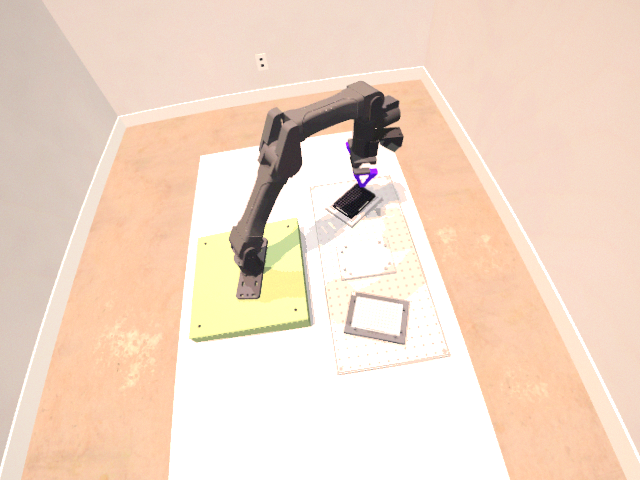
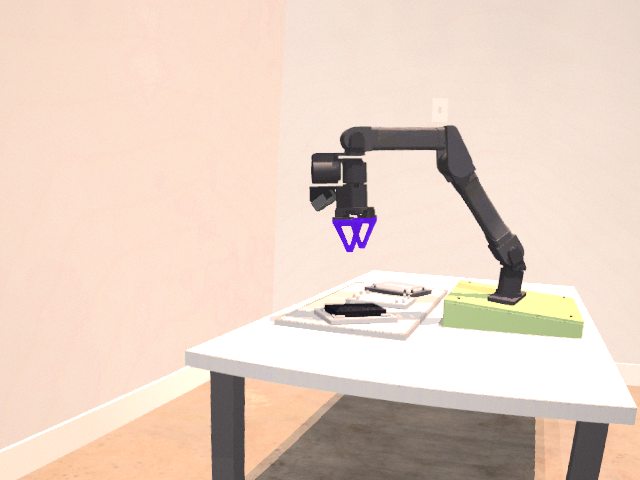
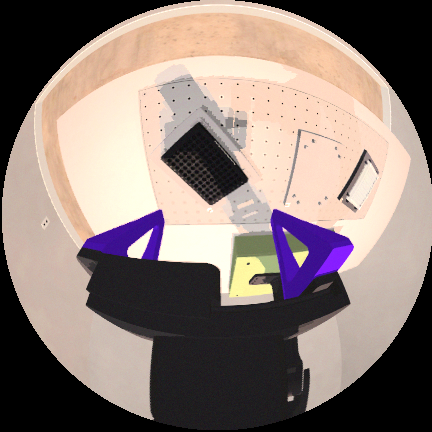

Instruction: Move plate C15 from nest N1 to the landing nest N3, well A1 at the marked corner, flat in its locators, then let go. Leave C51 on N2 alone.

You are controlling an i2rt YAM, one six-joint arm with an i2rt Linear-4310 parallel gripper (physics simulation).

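Observation:
A black plate (image 1: 354, 201) (image 2: 355, 309) (image 3: 205, 164) sits on a light nest (image 1: 362, 213) (image 2: 356, 319), turned at an angle on the board. An empty white nest (image 1: 367, 258) (image 3: 315, 170) with small locator pins is in the middle. A white plate (image 1: 377, 315) (image 3: 363, 185) sits in a dark grey nest (image 1: 349, 315) (image 3: 352, 175) at the other end. The plate and nest labels and the marked corner cannot be read. My gripper (image 1: 358, 174) (image 2: 356, 249) (image 3: 217, 214) is open and empty, pointing down, well above the table near the black plate's end.
The nests stand on a perforated board (image 1: 423, 320) (image 3: 275, 110) on the white table (image 1: 330, 423) (image 2: 465, 366). The green base block (image 1: 279, 304) (image 2: 511, 324) (image 3: 245, 280) carries the arm beside the board. The arm's shadow falls across the board.

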